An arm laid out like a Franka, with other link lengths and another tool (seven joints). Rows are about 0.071 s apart.
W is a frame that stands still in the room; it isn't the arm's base.
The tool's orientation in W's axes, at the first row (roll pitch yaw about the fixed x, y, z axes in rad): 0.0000, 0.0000, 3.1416
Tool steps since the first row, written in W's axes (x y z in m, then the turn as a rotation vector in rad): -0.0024, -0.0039, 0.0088, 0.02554, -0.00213, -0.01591; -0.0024, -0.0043, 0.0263, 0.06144, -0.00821, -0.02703; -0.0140, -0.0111, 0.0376, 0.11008, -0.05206, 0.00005; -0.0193, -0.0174, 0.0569, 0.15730, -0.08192, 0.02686
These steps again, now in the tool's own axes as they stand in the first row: 0.0024, 0.0039, 0.0088, -0.02554, 0.00213, -0.01591; 0.0024, 0.0043, 0.0263, -0.06144, 0.00821, -0.02703; 0.0140, 0.0111, 0.0376, -0.11008, 0.05206, 0.00005; 0.0193, 0.0174, 0.0569, -0.15730, 0.08192, 0.02686
